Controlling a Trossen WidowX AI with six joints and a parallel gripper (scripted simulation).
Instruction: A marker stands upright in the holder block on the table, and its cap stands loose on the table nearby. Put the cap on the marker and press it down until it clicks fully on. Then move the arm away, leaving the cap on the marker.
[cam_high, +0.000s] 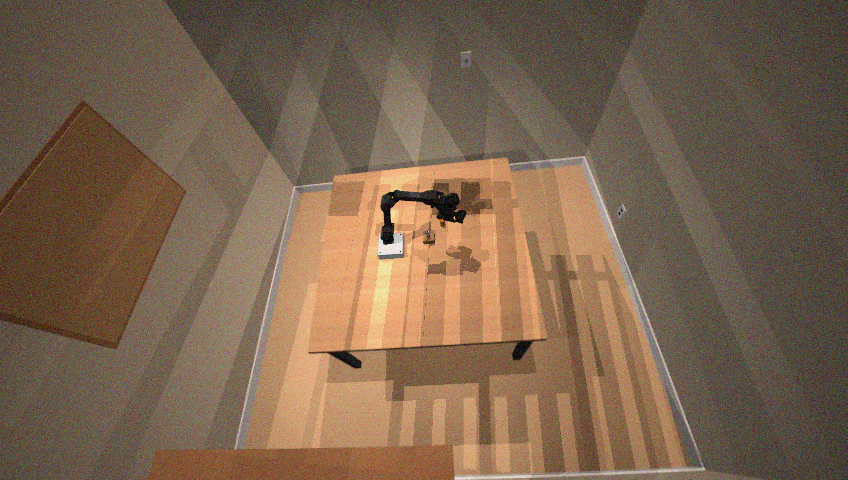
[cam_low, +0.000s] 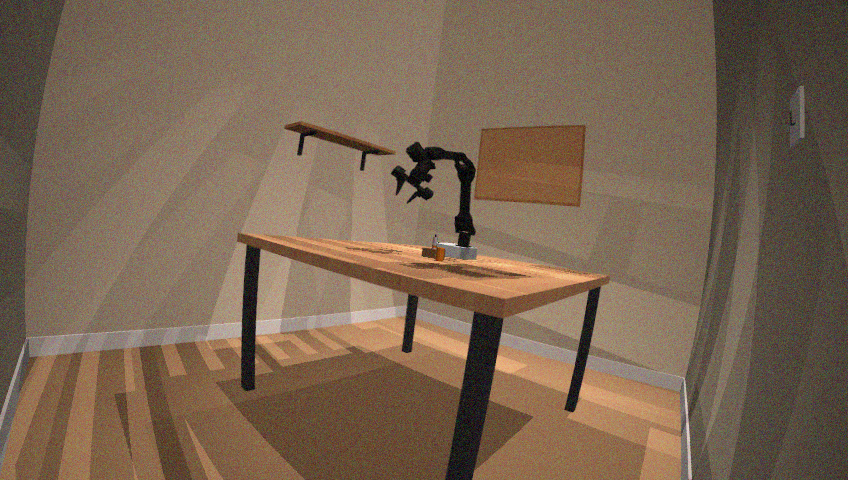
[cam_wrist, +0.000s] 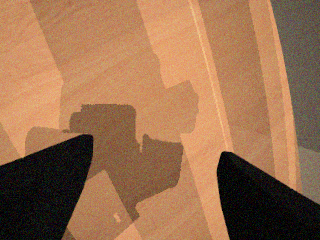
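My gripper tip is 200 mm above the orange cap, 160 mm to the right of it and 80 mm past it. From my gripper tip the other things lie so: holder block 200 mm below, 190 mm behind, 70 mm to the left.
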